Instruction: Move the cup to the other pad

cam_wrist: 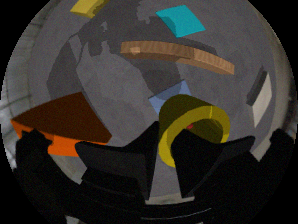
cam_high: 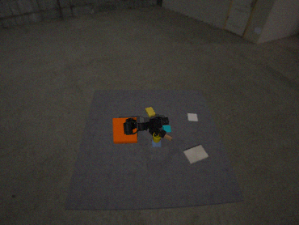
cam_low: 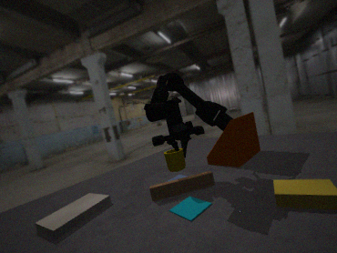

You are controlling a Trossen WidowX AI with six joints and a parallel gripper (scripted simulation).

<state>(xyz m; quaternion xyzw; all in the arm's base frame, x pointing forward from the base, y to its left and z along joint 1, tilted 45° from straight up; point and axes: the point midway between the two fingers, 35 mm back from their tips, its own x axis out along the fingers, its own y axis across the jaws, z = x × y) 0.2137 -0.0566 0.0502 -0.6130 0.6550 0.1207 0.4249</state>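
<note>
My gripper tip is now 90 mm above the light blue pad, 30 mm short of it and 20 mm to the left of it. From my gripper tip the other things lie so: white slab (370 mm ahead, 120 mm to the right, 70 mm below); yellow cup (20 mm ahead, 10 mm to the right); yellow block (350 mm to the left, 60 mm below, 40 mm behind).
</note>
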